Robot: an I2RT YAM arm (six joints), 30 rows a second.
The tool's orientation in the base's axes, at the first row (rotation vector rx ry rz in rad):
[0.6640, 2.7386, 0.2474]
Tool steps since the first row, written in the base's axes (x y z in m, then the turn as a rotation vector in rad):
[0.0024, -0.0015, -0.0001, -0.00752, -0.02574, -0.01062]
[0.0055, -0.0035, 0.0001, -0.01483, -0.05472, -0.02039]
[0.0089, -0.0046, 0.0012, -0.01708, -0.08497, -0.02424]
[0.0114, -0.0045, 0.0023, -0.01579, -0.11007, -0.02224]
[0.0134, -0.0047, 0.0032, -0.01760, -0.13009, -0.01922]
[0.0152, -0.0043, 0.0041, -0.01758, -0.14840, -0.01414]
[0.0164, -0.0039, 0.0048, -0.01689, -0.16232, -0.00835]
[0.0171, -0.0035, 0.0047, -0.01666, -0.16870, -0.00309]
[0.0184, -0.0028, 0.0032, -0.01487, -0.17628, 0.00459]
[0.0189, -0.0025, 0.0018, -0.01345, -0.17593, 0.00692]
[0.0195, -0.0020, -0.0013, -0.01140, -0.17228, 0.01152]
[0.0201, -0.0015, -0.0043, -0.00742, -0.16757, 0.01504]
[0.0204, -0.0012, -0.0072, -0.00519, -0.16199, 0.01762]
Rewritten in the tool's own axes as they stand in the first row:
[-0.0027, -0.0003, 0.0008, -0.00302, -0.02824, 0.00501]
[-0.0063, -0.0008, 0.0014, -0.00797, -0.05904, 0.00900]
[-0.0100, 0.0000, 0.0015, -0.01930, -0.08744, 0.00903]
[-0.0123, 0.0013, 0.0013, -0.03271, -0.10845, 0.00526]
[-0.0143, 0.0022, 0.0011, -0.04138, -0.12606, -0.00005]
[-0.0159, 0.0035, 0.0009, -0.05132, -0.14091, -0.00650]
[-0.0169, 0.0045, 0.0007, -0.05994, -0.15146, -0.01298]
[-0.0173, 0.0052, 0.0011, -0.06450, -0.15572, -0.01843]
[-0.0177, 0.0060, 0.0030, -0.07155, -0.15980, -0.02572]
[-0.0176, 0.0061, 0.0045, -0.07319, -0.15835, -0.02739]
[-0.0171, 0.0061, 0.0076, -0.07439, -0.15320, -0.03066]
[-0.0166, 0.0060, 0.0107, -0.07644, -0.14657, -0.03218]
[-0.0159, 0.0057, 0.0135, -0.07636, -0.14013, -0.03332]

